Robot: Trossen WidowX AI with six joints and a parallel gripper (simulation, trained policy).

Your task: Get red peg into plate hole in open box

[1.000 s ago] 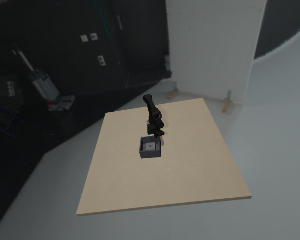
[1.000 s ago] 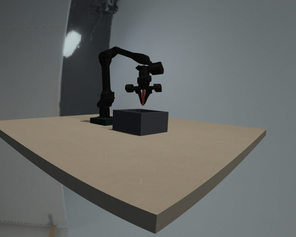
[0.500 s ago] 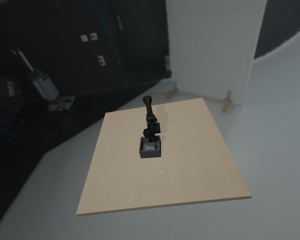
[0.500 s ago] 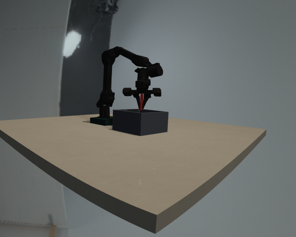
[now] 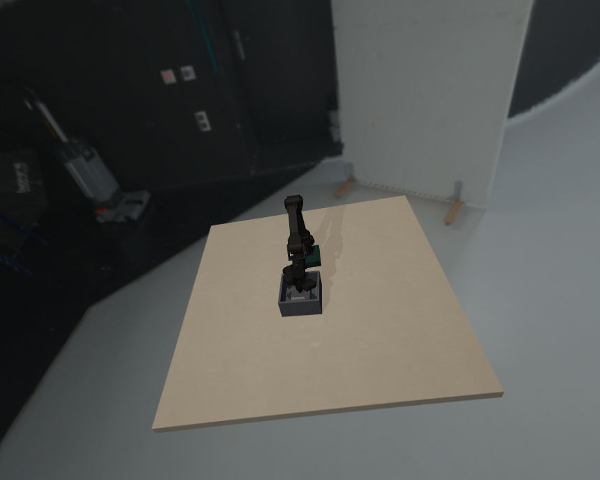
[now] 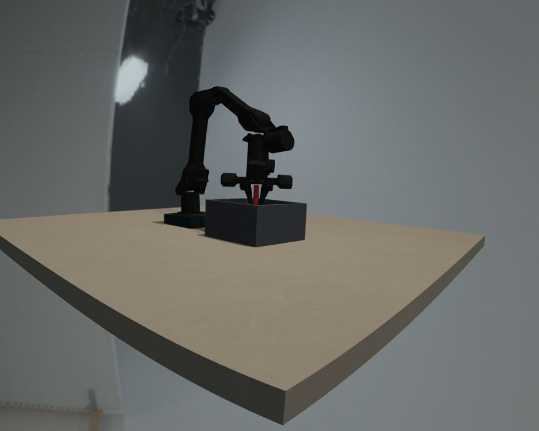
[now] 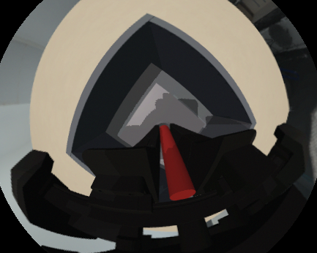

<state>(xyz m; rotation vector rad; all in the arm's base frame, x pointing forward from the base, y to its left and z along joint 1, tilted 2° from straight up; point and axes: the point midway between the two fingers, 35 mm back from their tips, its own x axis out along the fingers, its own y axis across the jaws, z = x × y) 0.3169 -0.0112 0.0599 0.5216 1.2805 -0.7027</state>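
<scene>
Now: the red peg 10 mm behind my gripper tip, 10 mm to the left of it and 20 mm above it. Also, from my gripper tip: light grey plate: 10 mm to the left, 20 mm below; dark grey box: 10 mm to the left, 40 mm below.
</scene>
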